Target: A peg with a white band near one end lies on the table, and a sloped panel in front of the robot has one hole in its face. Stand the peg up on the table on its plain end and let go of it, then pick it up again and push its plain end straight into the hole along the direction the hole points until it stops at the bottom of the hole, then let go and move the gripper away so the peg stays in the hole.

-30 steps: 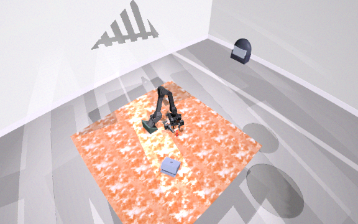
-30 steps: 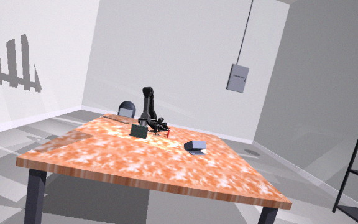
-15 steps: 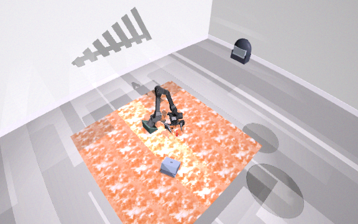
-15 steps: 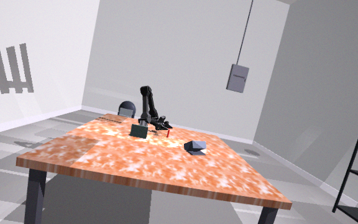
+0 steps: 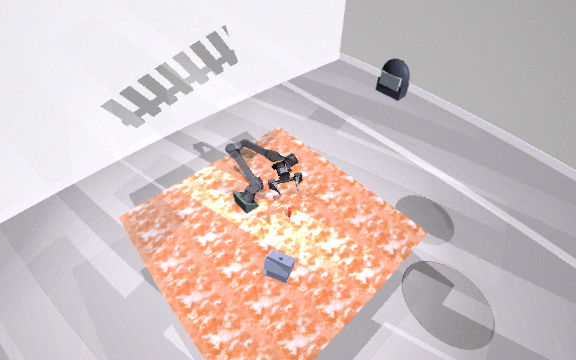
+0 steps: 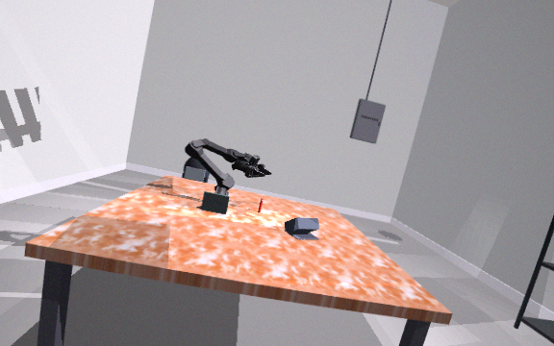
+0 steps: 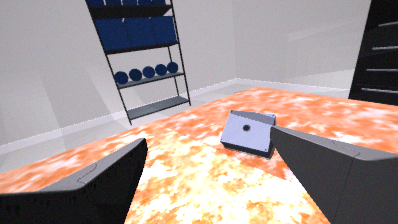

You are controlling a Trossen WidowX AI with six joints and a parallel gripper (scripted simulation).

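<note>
My gripper tip is 10 mm to the right of the red peg and 170 mm above it. The rest, counted from my gripper tip: grey sloped panel (170 mm ahead, 260 mm to the right, 180 mm below).
</note>
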